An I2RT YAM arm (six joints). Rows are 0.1 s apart.
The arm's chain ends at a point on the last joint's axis. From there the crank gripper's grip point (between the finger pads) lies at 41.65 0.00 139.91 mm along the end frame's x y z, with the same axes.
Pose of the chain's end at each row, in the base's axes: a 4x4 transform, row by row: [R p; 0 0 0 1], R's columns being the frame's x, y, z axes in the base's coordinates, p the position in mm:
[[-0.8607 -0.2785 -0.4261 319.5], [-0.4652 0.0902 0.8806 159.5], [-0.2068 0.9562 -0.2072 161.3], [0 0 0 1]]
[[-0.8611 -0.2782 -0.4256 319.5], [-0.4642 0.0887 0.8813 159.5], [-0.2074 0.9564 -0.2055 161.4], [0 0 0 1]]
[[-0.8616 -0.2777 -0.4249 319.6], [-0.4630 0.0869 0.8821 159.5], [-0.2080 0.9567 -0.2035 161.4], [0 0 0 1]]
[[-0.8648 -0.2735 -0.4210 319.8], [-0.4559 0.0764 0.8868 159.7], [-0.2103 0.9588 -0.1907 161.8], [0 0 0 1]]
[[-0.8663 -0.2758 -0.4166 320.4], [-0.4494 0.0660 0.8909 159.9], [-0.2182 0.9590 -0.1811 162.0], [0 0 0 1]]
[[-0.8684 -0.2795 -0.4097 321.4], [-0.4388 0.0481 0.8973 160.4], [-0.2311 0.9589 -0.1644 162.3], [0 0 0 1]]
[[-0.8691 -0.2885 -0.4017 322.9], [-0.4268 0.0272 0.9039 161.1], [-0.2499 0.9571 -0.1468 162.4], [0 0 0 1]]
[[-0.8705 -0.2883 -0.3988 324.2], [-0.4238 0.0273 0.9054 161.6], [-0.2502 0.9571 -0.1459 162.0], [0 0 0 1]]
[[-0.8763 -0.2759 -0.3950 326.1], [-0.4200 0.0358 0.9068 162.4], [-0.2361 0.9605 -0.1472 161.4], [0 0 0 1]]
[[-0.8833 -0.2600 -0.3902 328.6], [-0.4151 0.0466 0.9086 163.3], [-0.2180 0.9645 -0.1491 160.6], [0 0 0 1]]
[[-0.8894 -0.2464 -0.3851 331.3], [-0.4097 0.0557 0.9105 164.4], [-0.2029 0.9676 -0.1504 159.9], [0 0 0 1]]
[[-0.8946 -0.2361 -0.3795 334.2], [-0.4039 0.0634 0.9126 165.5], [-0.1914 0.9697 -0.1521 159.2], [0 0 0 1]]
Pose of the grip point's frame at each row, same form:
[[-0.8607 -0.2785 -0.4261 224.0], [-0.4652 0.0902 0.8806 263.3], [-0.2068 0.9562 -0.2072 123.7], [0 0 0 1]]
[[-0.8611 -0.2782 -0.4256 224.1], [-0.4642 0.0887 0.8813 263.5], [-0.2074 0.9564 -0.2055 124.0], [0 0 0 1]]
[[-0.8616 -0.2777 -0.4249 224.3], [-0.4630 0.0869 0.8821 263.6], [-0.2080 0.9567 -0.2035 124.3], [0 0 0 1]]
[[-0.8648 -0.2735 -0.4210 224.9], [-0.4559 0.0764 0.8868 264.8], [-0.2103 0.9588 -0.1907 126.4], [0 0 0 1]]
[[-0.8663 -0.2758 -0.4166 226.0], [-0.4494 0.0660 0.8909 265.8], [-0.2182 0.9590 -0.1811 127.6], [0 0 0 1]]
[[-0.8684 -0.2795 -0.4097 227.9], [-0.4388 0.0481 0.8973 267.7], [-0.2311 0.9589 -0.1644 129.7], [0 0 0 1]]
[[-0.8691 -0.2885 -0.4017 230.5], [-0.4268 0.0272 0.9039 269.8], [-0.2499 0.9571 -0.1468 131.5], [0 0 0 1]]
[[-0.8705 -0.2883 -0.3988 232.1], [-0.4238 0.0273 0.9054 270.6], [-0.2502 0.9571 -0.1459 131.2], [0 0 0 1]]
[[-0.8763 -0.2759 -0.3950 234.3], [-0.4200 0.0358 0.9068 271.8], [-0.2361 0.9605 -0.1472 131.0], [0 0 0 1]]
[[-0.8833 -0.2600 -0.3902 237.2], [-0.4151 0.0466 0.9086 273.1], [-0.2180 0.9645 -0.1491 130.7], [0 0 0 1]]
[[-0.8894 -0.2464 -0.3851 240.4], [-0.4097 0.0557 0.9105 274.7], [-0.2029 0.9676 -0.1504 130.4], [0 0 0 1]]
[[-0.8946 -0.2361 -0.3795 243.8], [-0.4039 0.0634 0.9126 276.4], [-0.1914 0.9697 -0.1521 129.9], [0 0 0 1]]

